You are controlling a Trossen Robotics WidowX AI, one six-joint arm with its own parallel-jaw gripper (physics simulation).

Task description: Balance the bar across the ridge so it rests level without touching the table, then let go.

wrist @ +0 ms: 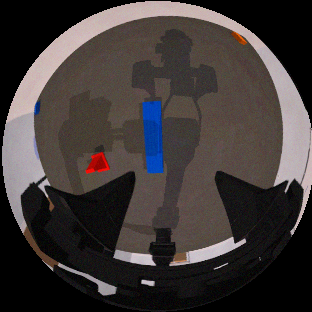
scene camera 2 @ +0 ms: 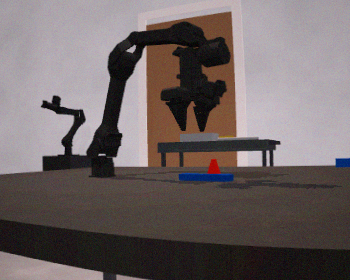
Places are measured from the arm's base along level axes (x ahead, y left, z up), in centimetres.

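Pixels of known places: gripper, fingertip midpoint: (wrist: 177, 175) (scene camera 2: 193, 131); arm's base, origin of the base link: (wrist: 163, 231) (scene camera 2: 102, 176).
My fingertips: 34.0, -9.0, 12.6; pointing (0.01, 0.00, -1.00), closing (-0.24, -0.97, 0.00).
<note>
Ahead of a thing's pixels: the offset from my fingertips to its middle, as dx, dy, dz. Level surfaces: height alone.
The blue bar @[+2.1, +2.9, -11.8] (scene camera 2: 200, 177) (wrist: 153, 142) lies flat on the table @[dz -12.6] (scene camera 2: 125, 205) (wrist: 240, 125). The red ridge @[-0.2, +17.8, -10.3] (scene camera 2: 214, 167) (wrist: 99, 163) stands on the table beside the bar, apart from it in the wrist view, and behind it in the scene view. My gripper (scene camera 2: 193, 130) (wrist: 177, 175) is open and empty. It points down, well above the bar and the ridge. In the wrist view the bar shows ahead of the gap between the fingertips, and the ridge is to the left, near the left fingertip.
A blue object @[+40.0, +59.0, -11.0] (scene camera 2: 343, 162) (wrist: 37, 107) is at the right in the scene view and at the left edge in the wrist view. An orange block (wrist: 239, 37) is near the far table edge. A dark side table (scene camera 2: 220, 146) and another small arm (scene camera 2: 75, 130) stand in the background.
</note>
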